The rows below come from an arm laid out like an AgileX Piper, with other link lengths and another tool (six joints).
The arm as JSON. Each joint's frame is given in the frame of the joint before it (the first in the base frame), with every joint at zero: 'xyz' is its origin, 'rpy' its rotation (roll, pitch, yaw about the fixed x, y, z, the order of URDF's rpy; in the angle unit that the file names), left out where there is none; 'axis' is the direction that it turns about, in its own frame. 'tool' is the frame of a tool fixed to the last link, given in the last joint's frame.
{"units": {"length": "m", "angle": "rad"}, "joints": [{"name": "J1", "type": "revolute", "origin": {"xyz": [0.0, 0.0, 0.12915]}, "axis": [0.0, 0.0, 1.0]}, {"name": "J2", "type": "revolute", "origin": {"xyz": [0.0, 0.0, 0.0], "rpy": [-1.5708, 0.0, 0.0]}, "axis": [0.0, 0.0, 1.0]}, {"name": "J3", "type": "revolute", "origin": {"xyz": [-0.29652, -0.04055, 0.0]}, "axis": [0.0, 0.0, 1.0]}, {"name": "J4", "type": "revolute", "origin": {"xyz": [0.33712, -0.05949, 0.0], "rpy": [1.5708, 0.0, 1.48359]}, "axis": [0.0, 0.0, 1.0]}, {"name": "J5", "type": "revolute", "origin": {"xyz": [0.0, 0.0, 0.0], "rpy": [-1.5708, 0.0, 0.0]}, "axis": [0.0, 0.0, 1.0]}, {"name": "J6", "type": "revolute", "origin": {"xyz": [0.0, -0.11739, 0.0], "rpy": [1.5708, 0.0, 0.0]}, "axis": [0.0, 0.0, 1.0]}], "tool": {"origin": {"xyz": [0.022, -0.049, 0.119], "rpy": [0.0, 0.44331, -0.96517]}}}
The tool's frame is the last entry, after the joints.
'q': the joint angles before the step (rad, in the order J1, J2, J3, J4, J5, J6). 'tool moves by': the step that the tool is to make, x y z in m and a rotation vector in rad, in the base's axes. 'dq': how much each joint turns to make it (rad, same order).
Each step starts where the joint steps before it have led.
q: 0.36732, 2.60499, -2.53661, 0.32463, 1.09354, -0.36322
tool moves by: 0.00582, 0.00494, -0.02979, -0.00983, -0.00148, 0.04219
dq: 0.00001, 0.07038, -0.04188, 0.01592, -0.01112, -0.05478
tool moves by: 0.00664, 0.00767, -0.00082, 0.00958, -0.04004, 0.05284
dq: -0.00001, 0.01312, -0.00852, 0.02965, -0.02422, -0.07441
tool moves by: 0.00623, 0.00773, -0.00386, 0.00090, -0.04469, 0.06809
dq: 0.00000, 0.01424, -0.00125, 0.03180, -0.02547, -0.09651
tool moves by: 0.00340, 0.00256, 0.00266, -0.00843, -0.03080, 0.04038
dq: 0.00000, -0.00002, 0.00006, 0.00815, -0.00792, -0.05461
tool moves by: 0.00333, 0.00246, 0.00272, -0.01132, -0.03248, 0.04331
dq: 0.00001, -0.00007, 0.00012, 0.00700, -0.00693, -0.05822
